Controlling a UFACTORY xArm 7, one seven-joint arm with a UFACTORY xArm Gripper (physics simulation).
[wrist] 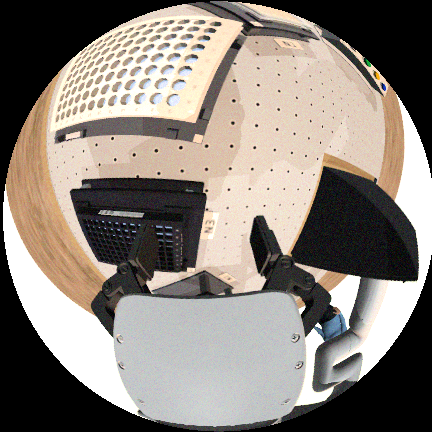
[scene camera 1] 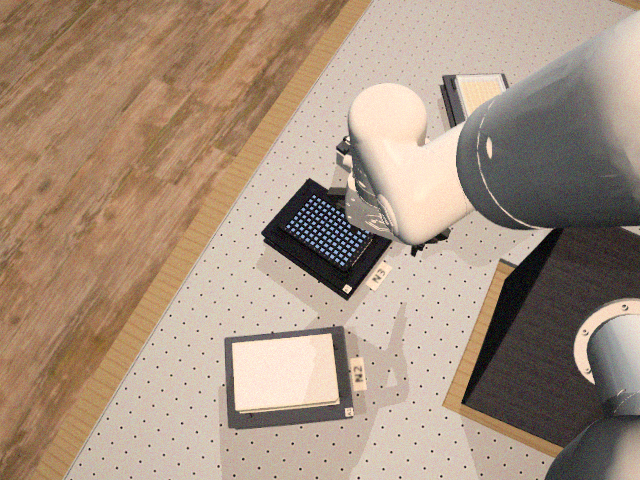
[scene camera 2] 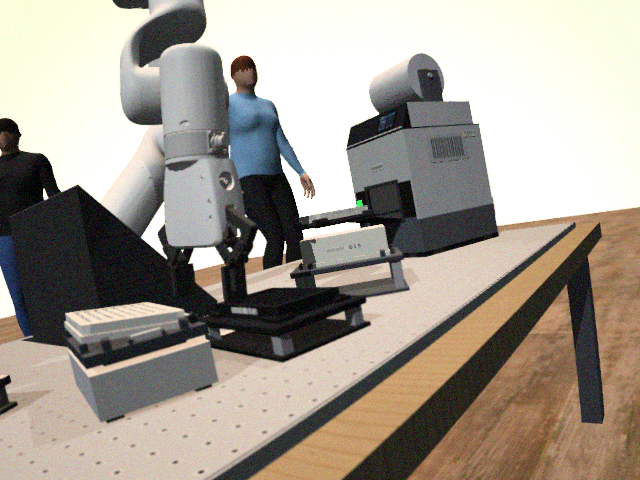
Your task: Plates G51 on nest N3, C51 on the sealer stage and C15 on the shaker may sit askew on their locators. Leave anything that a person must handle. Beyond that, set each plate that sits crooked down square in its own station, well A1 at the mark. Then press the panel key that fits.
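Black plate G51 (scene camera 1: pixel 323 229) (scene camera 2: pixel 289 300) (wrist: pixel 112 237) with pale-blue wells lies on nest N3 (scene camera 1: pixel 297 248) (scene camera 2: pixel 305 319) (wrist: pixel 137 201); any slight tilt is unclear. Cream plate C15 (scene camera 2: pixel 124 317) (wrist: pixel 125 70) looks tilted on the shaker (scene camera 2: pixel 149 377), with a wedge-shaped gap above its locator frame; the arm mostly hides it in scene camera 1. Plate C51 (scene camera 2: pixel 333 213) is small on the sealer stage, its seating unclear. My gripper (scene camera 2: pixel 206 297) (wrist: pixel 201 230) is open and empty, low at N3's inner side; one finger overlaps G51's end in the wrist view.
Nest N2 (scene camera 1: pixel 346 356) (scene camera 2: pixel 395 253) bears a tall white plate (scene camera 1: pixel 284 369) (scene camera 2: pixel 346 246). The sealer (scene camera 2: pixel 444 180) stands beyond. The panel (wrist: pixel 354 56) has coloured keys. A black wedge (scene camera 2: pixel 56 258) (wrist: pixel 360 225) stands near the arm. Two people (scene camera 2: pixel 258 139) (scene camera 2: pixel 28 173) stand behind the table.
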